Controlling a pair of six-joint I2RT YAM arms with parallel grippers.
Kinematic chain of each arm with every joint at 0, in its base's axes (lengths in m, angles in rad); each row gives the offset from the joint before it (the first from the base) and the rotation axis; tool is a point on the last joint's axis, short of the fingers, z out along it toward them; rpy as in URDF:
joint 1: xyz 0 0 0.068 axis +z
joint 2: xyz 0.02 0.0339 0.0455 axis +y
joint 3: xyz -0.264 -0.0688 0 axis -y
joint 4: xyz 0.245 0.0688 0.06 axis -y
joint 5: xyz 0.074 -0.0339 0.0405 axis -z
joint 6: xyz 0.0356 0 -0.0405 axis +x
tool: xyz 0 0 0 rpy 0 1.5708 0
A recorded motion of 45 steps. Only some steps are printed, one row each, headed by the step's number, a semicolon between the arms.
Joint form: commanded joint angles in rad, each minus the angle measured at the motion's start. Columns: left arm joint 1, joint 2, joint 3, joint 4, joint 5, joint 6; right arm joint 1, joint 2, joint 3, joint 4, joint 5, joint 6.
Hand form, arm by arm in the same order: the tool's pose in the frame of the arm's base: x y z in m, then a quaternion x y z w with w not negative. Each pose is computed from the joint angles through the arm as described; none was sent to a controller.
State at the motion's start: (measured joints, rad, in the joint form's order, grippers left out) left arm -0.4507 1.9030 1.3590 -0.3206 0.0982 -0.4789; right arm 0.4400 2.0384 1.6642 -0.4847 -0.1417 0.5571
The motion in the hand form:
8: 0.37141 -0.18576 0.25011 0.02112 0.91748 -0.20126 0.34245; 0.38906 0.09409 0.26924 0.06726 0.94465 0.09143 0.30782
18: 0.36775 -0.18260 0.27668 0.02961 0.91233 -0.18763 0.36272; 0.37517 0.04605 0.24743 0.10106 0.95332 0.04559 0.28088
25: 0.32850 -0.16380 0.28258 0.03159 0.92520 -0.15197 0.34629; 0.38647 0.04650 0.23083 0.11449 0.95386 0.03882 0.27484
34: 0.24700 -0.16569 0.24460 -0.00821 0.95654 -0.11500 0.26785; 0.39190 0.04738 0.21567 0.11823 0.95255 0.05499 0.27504
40: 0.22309 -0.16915 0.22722 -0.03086 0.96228 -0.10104 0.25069; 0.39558 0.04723 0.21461 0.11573 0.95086 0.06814 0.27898
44: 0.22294 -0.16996 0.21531 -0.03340 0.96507 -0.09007 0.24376; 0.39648 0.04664 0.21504 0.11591 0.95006 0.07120 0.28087
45: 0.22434 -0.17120 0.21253 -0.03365 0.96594 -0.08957 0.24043; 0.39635 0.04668 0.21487 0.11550 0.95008 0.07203 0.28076
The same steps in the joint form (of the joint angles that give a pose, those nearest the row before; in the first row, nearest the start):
8: -0.0070 -0.0750 0.0552 -0.0218 -0.0278 0.0368; -0.2016 -0.2314 -0.1527 -0.1370 0.1543 -0.1808
18: -0.0068 -0.1122 0.1068 -0.0845 -0.0592 0.0689; -0.3142 -0.2835 -0.2835 -0.1359 0.1801 -0.2315
25: -0.0129 -0.2617 -0.0213 -0.1709 -0.1094 0.0881; -0.3152 -0.2263 -0.2765 -0.1016 0.1971 -0.2093
34: -0.1539 -0.4529 -0.3067 -0.2708 -0.2134 -0.1084; -0.3173 -0.1963 -0.3016 -0.0385 0.1680 -0.1951
40: -0.2188 -0.4899 -0.3960 -0.2754 -0.2619 -0.2106; -0.3211 -0.1861 -0.2963 -0.0192 0.1419 -0.1961
44: -0.2228 -0.4685 -0.4210 -0.2553 -0.2731 -0.2191; -0.3234 -0.1850 -0.2944 -0.0146 0.1360 -0.1960
45: -0.2227 -0.4562 -0.4204 -0.2497 -0.2699 -0.2209; -0.3234 -0.1853 -0.2956 -0.0136 0.1342 -0.1963

